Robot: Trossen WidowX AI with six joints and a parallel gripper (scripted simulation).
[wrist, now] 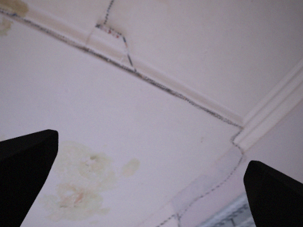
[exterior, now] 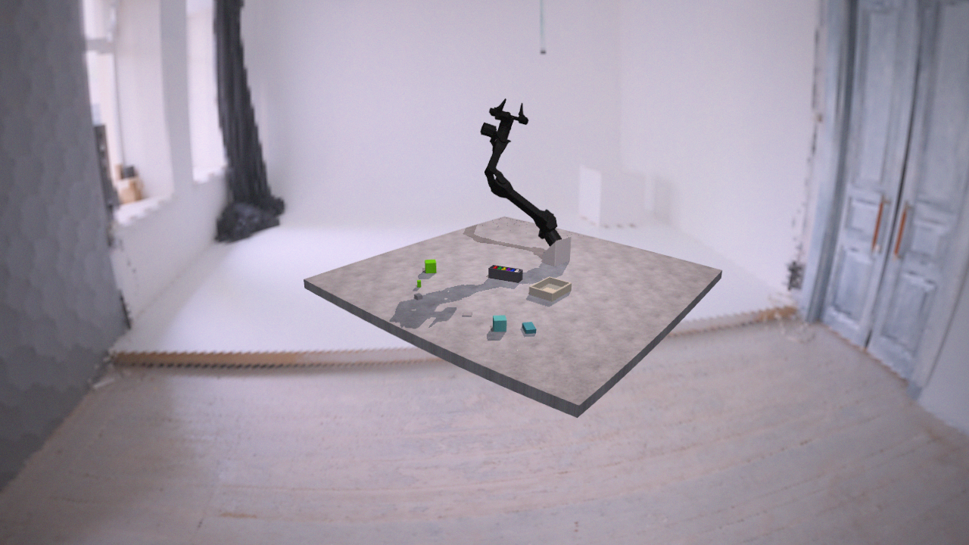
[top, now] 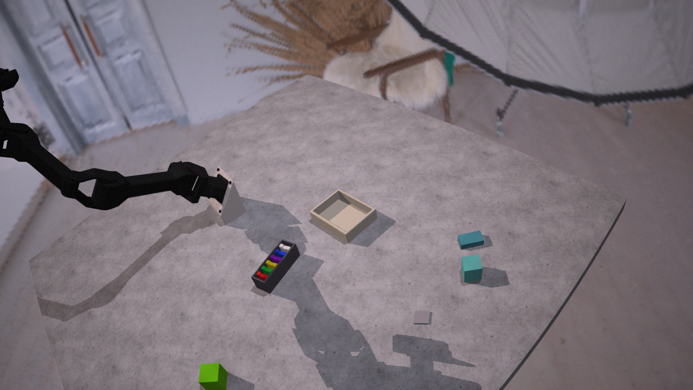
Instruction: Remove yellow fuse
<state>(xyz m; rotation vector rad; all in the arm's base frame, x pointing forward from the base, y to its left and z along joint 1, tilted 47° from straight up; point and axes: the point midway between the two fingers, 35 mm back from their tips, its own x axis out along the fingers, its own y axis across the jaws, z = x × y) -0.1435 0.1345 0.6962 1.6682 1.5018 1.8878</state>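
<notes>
The yellow fuse lies 65 cm below my gripper tip, 50 cm ahead of it and 37 cm to the left of it. The rest, counted from my gripper tip: small grey tile: 83 cm ahead, 67 cm below, 50 cm to the left; then beige tray: 67 cm below, 59 cm to the left, 49 cm ahead.
</notes>
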